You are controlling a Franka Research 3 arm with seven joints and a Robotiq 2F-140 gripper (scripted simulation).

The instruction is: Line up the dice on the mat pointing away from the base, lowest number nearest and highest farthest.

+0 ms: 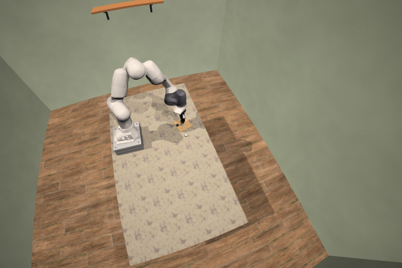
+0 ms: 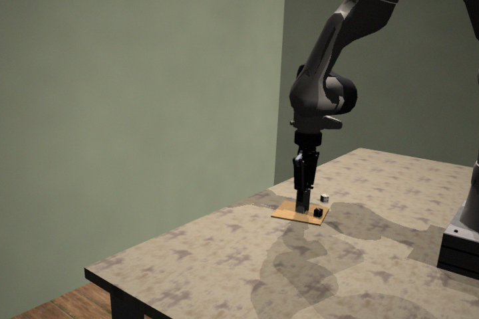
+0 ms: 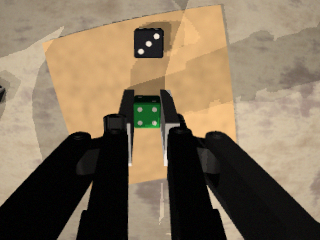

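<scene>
Right now the green die is 2 cm below my hand. From my hand the other things lie so: tan mat 4 cm below; black die 5 cm behind, 3 cm below; white die 14 cm to the right, 3 cm below, 1 cm behind.
</scene>
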